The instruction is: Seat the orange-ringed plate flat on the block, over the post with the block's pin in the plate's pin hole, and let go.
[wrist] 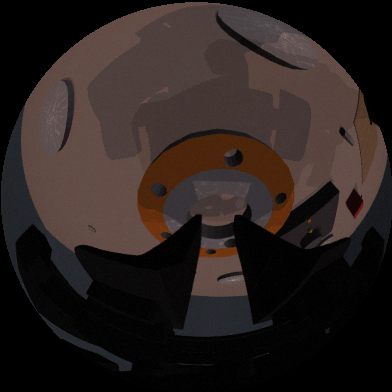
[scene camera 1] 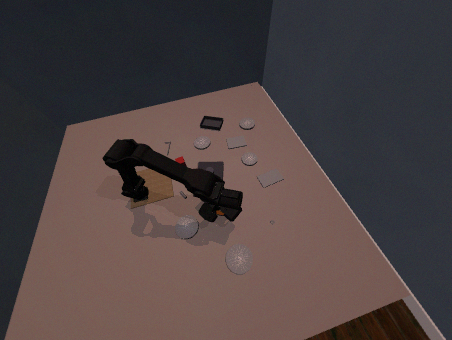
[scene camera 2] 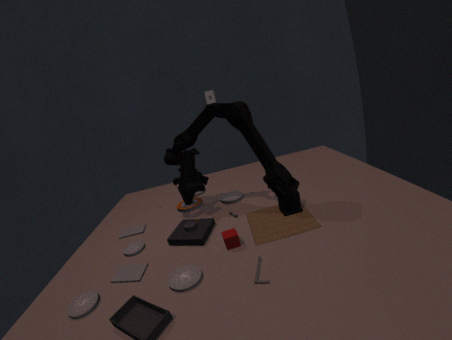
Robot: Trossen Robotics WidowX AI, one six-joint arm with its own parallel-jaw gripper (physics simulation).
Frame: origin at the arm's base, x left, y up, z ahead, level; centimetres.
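Seen in the pictures: gripper, fingertip midpoint: (wrist: 217,220) (scene camera 2: 188,205); arm's base, origin of the base link: (scene camera 1: 141,194) (scene camera 2: 291,209).
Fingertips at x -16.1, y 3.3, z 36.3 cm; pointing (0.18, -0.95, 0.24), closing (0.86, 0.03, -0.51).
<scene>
Offsets run from my fingertips to a thing's top centre. "spot": to the spot under its first point.
The orange-ringed plate @[dx -0.4, dy +0.8, dz -0.6 cm] (scene camera 1: 220,213) (scene camera 2: 182,206) (wrist: 200,150) hangs roughly level above the table, with small holes around its ring and a wide central bore. My gripper (scene camera 1: 220,209) (scene camera 2: 188,202) (wrist: 217,220) has its two fingertips inside that bore, spread against its wall, and holds the plate from within. The dark square block @[dx +16.9, dy +0.4, dz -2.6 cm] (scene camera 1: 216,166) (scene camera 2: 200,232) (wrist: 322,210) lies on the table to one side of the plate. Its round post @[spot: dx +17.6, dy +0.4, dz -3.0 cm] (scene camera 2: 190,225) stands up from its top. The pin cannot be made out clearly; small orange and yellow spots show on the block in the wrist view.
A red cube @[dx +27.1, dy +0.4, dz -15.5 cm] (scene camera 1: 180,160) (scene camera 2: 231,239) (wrist: 354,203) stands near the block. A small grey cylinder @[dx +10.0, dy -2.5, dz -17.0 cm] (scene camera 1: 183,195) lies near the wooden board (scene camera 1: 160,187) (scene camera 2: 280,227). Pale discs @[dx -4.9, dy -2.3, dz -17.4 cm] (scene camera 1: 187,227) @[dx -21.8, dy -2.6, dz -0.4 cm] (scene camera 1: 239,259) @[dx +38.2, dy -2.6, dz -2.5 cm] (scene camera 2: 185,277), thin grey slabs @[dx +6.5, dy -3.0, dz +24.2 cm] (scene camera 1: 270,178) and a dark tray @[dx +50.8, dy -1.1, dz +6.1 cm] (scene camera 1: 212,123) lie around.
</scene>
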